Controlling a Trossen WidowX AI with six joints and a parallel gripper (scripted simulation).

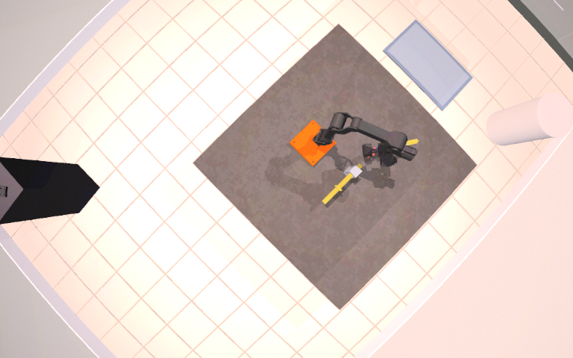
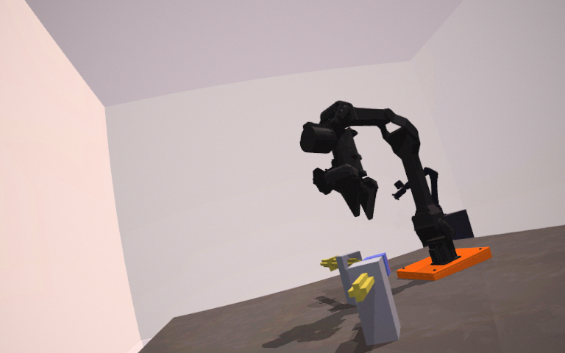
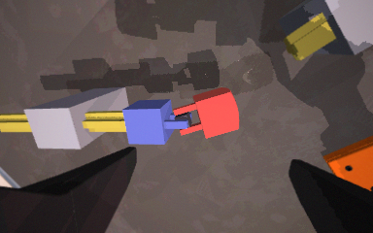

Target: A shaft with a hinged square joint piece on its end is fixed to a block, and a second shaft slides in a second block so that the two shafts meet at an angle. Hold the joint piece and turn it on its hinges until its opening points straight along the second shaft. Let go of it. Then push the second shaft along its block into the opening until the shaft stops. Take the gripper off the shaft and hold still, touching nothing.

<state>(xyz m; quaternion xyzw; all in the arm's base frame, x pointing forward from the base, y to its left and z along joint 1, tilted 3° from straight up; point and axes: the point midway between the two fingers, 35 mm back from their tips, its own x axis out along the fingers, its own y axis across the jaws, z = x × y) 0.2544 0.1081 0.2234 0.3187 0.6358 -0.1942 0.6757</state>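
Now: the red joint piece 11 cm below my gripper tip and 1 cm to the left of it.
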